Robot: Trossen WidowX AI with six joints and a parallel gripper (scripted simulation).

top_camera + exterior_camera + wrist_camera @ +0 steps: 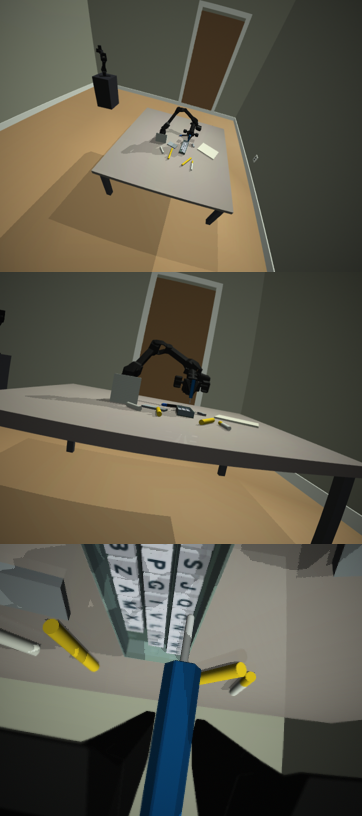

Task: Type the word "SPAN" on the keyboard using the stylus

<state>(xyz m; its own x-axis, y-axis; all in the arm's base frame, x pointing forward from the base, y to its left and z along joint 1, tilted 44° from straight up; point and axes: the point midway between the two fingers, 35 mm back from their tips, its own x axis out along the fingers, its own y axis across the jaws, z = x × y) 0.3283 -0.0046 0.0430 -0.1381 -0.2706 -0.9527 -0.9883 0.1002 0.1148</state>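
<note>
My gripper tip is 17 cm past the flat grey slab, 10 cm above it and 5 cm to the left of it. The rest, counted from my gripper tip: blue pen 17 cm to the left, 10 cm below, 7 cm behind; cream pad 27 cm ahead, 10 cm below, 1 cm to the right; blue stylus 1 cm below.
</note>
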